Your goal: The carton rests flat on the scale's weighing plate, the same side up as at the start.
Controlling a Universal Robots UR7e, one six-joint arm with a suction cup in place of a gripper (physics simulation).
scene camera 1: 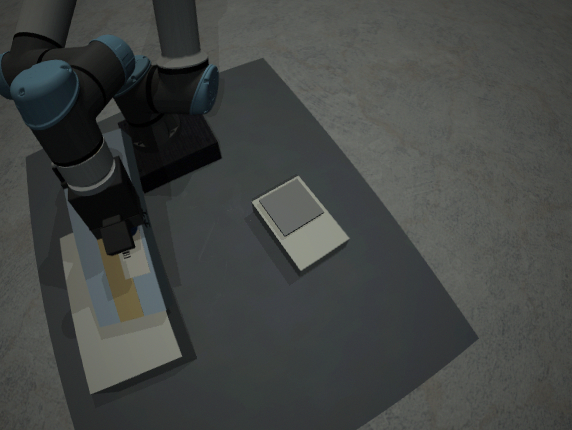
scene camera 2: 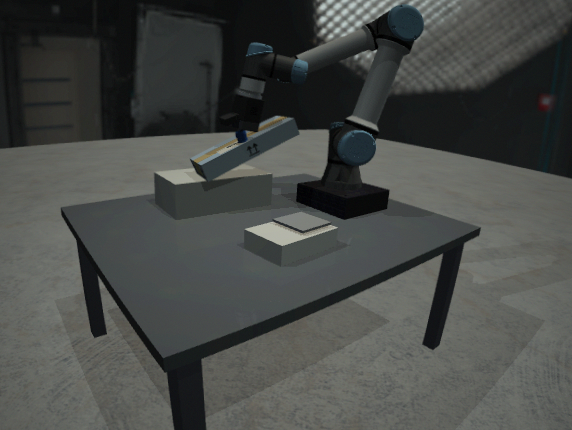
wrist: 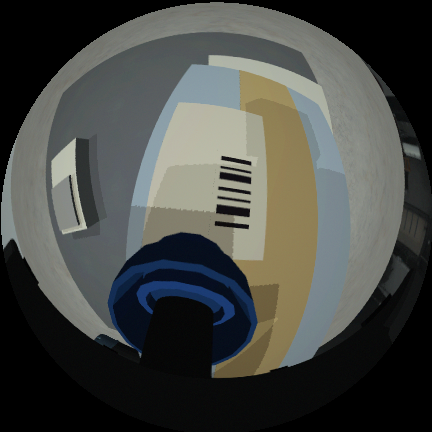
Labels:
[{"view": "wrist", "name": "suction cup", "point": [186, 251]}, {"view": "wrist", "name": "scale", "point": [72, 196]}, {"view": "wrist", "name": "cream box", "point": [308, 88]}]

